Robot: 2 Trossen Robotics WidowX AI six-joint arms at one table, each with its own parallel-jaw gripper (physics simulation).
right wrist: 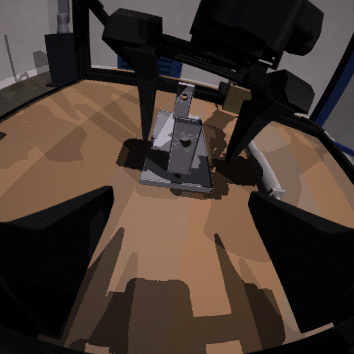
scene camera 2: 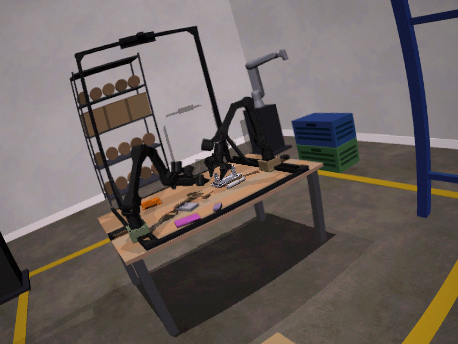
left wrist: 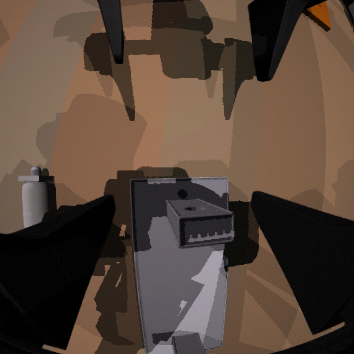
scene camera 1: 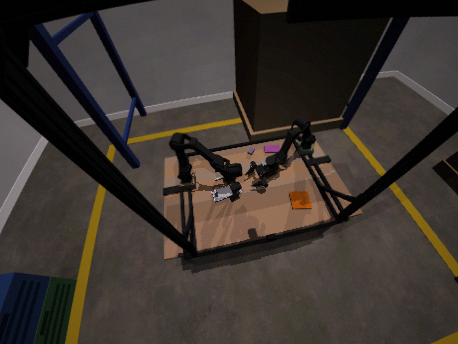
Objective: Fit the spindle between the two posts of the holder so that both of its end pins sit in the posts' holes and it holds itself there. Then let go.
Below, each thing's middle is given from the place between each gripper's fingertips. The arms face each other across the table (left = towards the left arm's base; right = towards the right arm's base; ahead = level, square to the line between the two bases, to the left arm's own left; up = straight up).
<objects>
Now: the grey spindle [left wrist: 35, 189] 11 cm ahead of my left hand, 5 cm to the left of it and 3 cm below it.
I see the grey spindle 120 mm ahead of my right hand, 130 mm to the left of it and 50 mm below it.
</objects>
